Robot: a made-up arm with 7 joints. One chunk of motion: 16 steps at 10 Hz.
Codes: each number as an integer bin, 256 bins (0 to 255) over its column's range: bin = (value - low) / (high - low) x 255, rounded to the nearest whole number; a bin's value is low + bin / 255 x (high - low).
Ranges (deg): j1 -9..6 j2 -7..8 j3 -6..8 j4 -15..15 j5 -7..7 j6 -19..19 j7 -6..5
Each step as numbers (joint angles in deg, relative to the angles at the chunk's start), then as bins.
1 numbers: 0.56 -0.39 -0.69 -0.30 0.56 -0.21 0.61
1 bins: 163 112 97 125 138 126 153
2 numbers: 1.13 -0.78 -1.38 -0.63 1.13 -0.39 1.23
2 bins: 172 106 84 122 148 125 168
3 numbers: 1.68 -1.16 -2.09 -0.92 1.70 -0.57 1.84
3 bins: 182 99 71 120 158 124 182
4 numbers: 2.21 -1.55 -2.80 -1.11 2.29 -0.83 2.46
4 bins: 191 93 58 118 169 122 196
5 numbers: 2.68 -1.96 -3.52 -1.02 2.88 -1.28 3.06
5 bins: 199 86 45 119 180 119 210
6 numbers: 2.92 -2.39 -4.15 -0.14 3.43 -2.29 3.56
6 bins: 203 78 34 126 190 112 222
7 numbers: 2.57 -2.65 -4.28 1.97 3.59 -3.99 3.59
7 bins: 197 74 31 144 193 101 222
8 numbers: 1.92 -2.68 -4.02 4.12 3.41 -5.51 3.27
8 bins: 186 73 36 163 190 91 215
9 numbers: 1.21 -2.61 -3.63 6.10 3.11 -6.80 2.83
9 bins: 174 75 43 179 184 82 205
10 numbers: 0.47 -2.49 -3.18 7.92 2.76 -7.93 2.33
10 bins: 161 77 51 195 178 74 193
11 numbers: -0.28 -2.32 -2.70 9.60 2.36 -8.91 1.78
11 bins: 148 80 60 209 170 68 180
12 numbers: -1.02 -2.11 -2.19 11.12 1.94 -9.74 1.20
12 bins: 136 83 69 222 163 62 167
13 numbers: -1.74 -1.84 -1.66 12.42 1.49 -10.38 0.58
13 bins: 123 88 79 233 155 58 153
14 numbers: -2.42 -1.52 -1.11 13.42 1.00 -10.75 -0.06
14 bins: 112 93 89 242 146 55 138
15 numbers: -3.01 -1.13 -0.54 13.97 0.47 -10.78 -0.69
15 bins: 102 100 99 246 136 55 123
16 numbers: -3.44 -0.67 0.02 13.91 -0.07 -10.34 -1.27
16 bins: 95 108 110 246 126 58 110
